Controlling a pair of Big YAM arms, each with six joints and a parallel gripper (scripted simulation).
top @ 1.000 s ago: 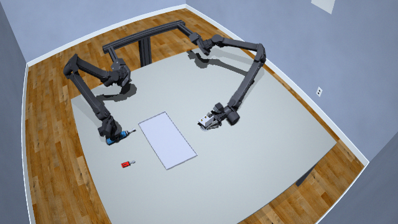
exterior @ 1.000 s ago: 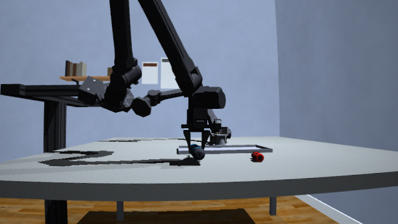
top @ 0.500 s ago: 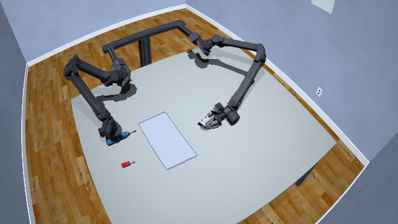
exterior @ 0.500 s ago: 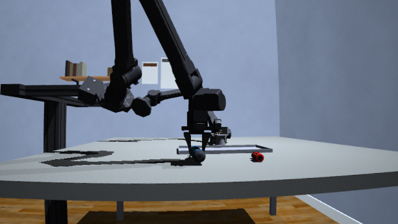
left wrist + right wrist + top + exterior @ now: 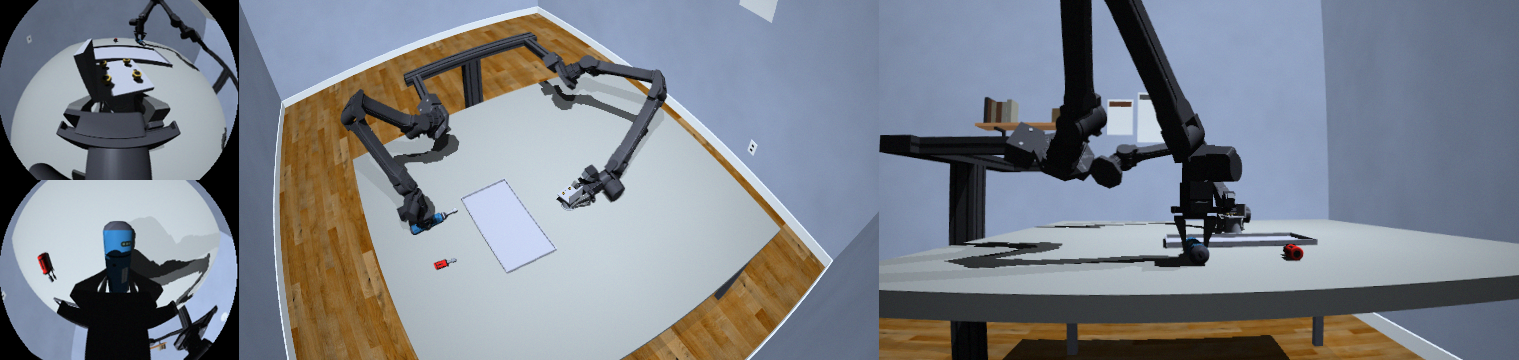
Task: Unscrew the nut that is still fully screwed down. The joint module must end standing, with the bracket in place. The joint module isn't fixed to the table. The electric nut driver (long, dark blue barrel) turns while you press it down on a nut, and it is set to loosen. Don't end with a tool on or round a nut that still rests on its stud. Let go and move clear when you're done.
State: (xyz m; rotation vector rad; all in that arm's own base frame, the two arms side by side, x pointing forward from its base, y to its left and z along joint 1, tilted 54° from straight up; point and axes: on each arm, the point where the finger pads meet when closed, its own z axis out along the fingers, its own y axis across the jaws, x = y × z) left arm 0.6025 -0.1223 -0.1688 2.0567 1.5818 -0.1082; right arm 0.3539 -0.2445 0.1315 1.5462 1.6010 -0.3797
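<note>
My left gripper is now 50 mm below the bracket. Round my left hand: red tool (590 mm to the right, 30 mm ahead, 10 mm below).
</note>
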